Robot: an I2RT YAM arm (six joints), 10 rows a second.
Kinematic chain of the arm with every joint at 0, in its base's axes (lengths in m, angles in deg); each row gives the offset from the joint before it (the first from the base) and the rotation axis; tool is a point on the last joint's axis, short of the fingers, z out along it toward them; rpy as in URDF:
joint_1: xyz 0 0 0.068 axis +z
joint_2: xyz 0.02 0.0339 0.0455 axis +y
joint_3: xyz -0.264 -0.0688 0 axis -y
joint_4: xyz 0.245 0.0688 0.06 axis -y
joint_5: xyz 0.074 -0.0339 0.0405 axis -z
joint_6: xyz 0.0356 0 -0.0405 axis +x
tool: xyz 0 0 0 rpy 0 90 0
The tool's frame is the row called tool.
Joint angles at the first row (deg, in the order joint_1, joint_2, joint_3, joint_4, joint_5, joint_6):
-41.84 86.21 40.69 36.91 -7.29 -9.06
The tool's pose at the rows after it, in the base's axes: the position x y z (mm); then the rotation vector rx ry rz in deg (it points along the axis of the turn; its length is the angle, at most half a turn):
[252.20, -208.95, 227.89, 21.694, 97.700, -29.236]
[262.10, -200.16, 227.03, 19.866, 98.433, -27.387]
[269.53, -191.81, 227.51, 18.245, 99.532, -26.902]
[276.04, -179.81, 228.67, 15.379, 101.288, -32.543]
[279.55, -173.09, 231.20, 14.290, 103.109, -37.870]
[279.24, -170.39, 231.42, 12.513, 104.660, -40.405]
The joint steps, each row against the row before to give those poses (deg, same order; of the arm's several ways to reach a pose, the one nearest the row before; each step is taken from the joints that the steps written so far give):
1.32 0.54 0.52 0.00 -0.79 0.53
2.28 0.53 0.53 -0.52 -0.01 0.00
2.02 0.00 0.53 -1.32 0.79 -0.78
2.90 -0.62 0.01 -1.14 5.08 -4.90
1.85 -0.61 0.52 -2.02 4.93 -3.70
0.53 -0.53 0.00 -1.40 1.42 -2.73

